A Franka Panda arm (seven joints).
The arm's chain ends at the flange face. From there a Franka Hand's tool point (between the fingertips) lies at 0.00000 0.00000 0.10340 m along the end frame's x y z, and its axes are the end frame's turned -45 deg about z.
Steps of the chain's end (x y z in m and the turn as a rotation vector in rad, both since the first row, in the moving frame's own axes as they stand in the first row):
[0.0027, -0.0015, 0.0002, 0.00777, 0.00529, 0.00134]
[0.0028, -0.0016, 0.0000, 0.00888, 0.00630, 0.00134]
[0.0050, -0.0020, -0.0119, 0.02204, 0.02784, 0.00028]
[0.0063, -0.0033, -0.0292, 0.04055, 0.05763, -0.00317]
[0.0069, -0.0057, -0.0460, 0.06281, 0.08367, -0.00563]
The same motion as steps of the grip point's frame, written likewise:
[0.0039, 0.0007, 0.0002, 0.00175, 0.00923, 0.00134]
[0.0042, 0.0007, 0.0000, 0.00182, 0.01073, 0.00134]
[0.0086, 0.0025, -0.0120, -0.00410, 0.03527, 0.00028]
[0.0140, 0.0034, -0.0295, -0.01208, 0.06942, -0.00317]
[0.0196, 0.0023, -0.0466, -0.01475, 0.10358, -0.00563]

